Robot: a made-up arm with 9 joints. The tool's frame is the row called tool. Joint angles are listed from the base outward.
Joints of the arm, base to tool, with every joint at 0 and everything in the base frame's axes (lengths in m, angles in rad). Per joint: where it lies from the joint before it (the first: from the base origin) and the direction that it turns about. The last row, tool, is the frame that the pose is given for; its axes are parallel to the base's.
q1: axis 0 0 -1 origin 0 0 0.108
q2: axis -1 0 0 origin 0.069 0.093 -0.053
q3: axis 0 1 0 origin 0.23 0.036 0.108
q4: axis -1 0 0 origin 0.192 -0.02 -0.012
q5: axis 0 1 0 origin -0.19 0.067 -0.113
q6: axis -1 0 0 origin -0.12 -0.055 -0.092
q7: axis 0 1 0 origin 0.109 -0.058 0.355
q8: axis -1 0 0 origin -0.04 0.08 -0.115
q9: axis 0 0 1 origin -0.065 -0.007 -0.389
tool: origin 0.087 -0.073 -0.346
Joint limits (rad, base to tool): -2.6..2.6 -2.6..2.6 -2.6..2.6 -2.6..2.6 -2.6..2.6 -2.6..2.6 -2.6..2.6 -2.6..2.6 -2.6..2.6
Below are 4 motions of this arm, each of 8 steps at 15 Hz.
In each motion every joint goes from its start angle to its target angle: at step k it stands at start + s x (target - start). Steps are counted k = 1, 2, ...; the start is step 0. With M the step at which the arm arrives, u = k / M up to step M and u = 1 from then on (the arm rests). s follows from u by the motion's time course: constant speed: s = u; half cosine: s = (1 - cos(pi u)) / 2; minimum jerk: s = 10 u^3 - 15 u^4 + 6 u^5.
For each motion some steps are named. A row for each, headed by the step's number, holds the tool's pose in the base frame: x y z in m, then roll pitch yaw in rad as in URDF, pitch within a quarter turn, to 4 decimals.
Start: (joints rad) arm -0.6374 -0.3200 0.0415 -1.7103 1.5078 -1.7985 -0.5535 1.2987 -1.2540
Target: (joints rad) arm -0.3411 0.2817 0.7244 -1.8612 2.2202 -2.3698 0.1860 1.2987 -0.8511
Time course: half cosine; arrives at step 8
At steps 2, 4, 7, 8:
2: -0.4200 -0.2366 0.3877 2.7259 0.8145 -2.8948
4: -0.1924 -0.2798 0.5975 2.7035 0.3219 -2.9517
7: 0.1447 -0.1998 0.7815 2.9345 -0.3284 3.0054
8: 0.1731 -0.1915 0.7885 2.9726 -0.3734 2.9585

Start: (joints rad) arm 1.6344 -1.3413 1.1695 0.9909 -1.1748 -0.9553 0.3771 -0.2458 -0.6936
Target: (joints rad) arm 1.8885 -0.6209 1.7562 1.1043 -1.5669 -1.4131 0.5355 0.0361 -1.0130
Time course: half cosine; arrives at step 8
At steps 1, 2, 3, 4, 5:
1: 0.2578 0.2663 -0.2578 1.5337 -0.0506 -0.6158
2: 0.2070 0.2749 -0.2804 1.4977 0.0079 -0.5721
3: 0.1306 0.2890 -0.3013 1.4606 0.0994 -0.5109
4: 0.0443 0.3081 -0.3065 1.4430 0.2089 -0.4426
5: -0.0330 0.3305 -0.2926 1.4544 0.3147 -0.3751

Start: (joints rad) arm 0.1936 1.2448 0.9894 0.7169 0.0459 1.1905 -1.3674 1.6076 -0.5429
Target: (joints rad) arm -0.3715 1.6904 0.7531 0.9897 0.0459 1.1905 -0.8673 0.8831 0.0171
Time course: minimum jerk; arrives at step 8
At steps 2, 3, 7, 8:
2: 0.7062 0.4061 -0.2545 -1.1088 1.0974 2.4426
3: 0.6985 0.3849 -0.2924 -0.4998 1.2798 3.0811
7: 0.7121 0.4375 -0.1429 1.4247 0.5337 -1.0148
8: 0.7104 0.4434 -0.1355 1.4342 0.5098 -0.9973

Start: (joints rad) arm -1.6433 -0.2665 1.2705 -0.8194 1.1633 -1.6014 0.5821 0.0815 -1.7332
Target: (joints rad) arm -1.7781 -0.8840 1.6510 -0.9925 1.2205 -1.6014 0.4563 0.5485 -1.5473
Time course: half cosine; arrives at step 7
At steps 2, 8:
2: 0.1632 0.6102 0.6505 2.9403 -0.9368 -1.2038
8: 0.3435 0.6862 0.5317 2.3893 -0.7156 -0.6945

